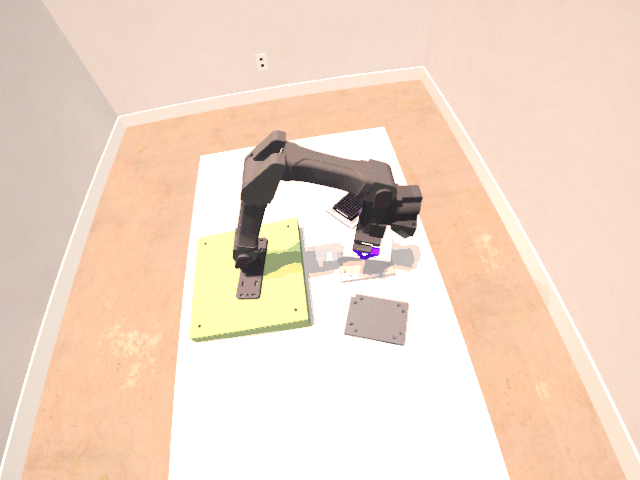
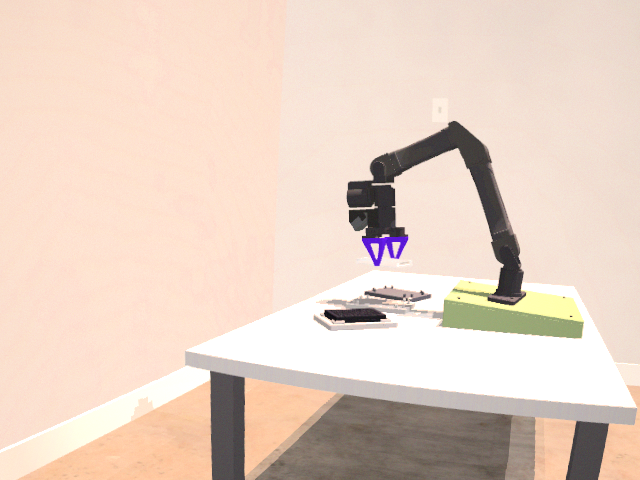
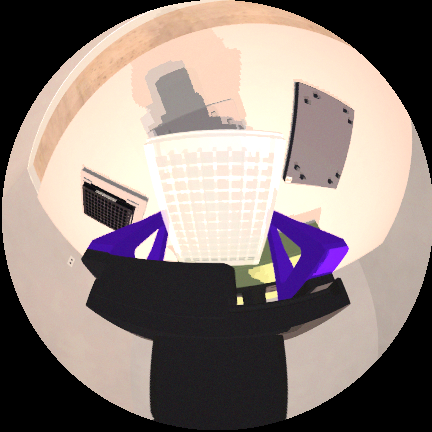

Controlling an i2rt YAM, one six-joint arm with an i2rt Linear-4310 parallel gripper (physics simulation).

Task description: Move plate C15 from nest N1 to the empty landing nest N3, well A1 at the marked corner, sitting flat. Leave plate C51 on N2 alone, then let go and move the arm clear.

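Observation:
My gripper has purple fingers and is shut on plate C15, a translucent white well plate. It holds the plate level, well above the table. The grey nest N1 lies bare, nearer the front than the gripper. A pale nest, N3, lies on the table almost under the gripper, partly in its shadow. The black plate C51 sits on the white nest N2 beyond the arm.
The arm's base stands on a green wedge block at the left of the white table. The arm's upper link arches over the table's middle. Walls stand well back from the table.

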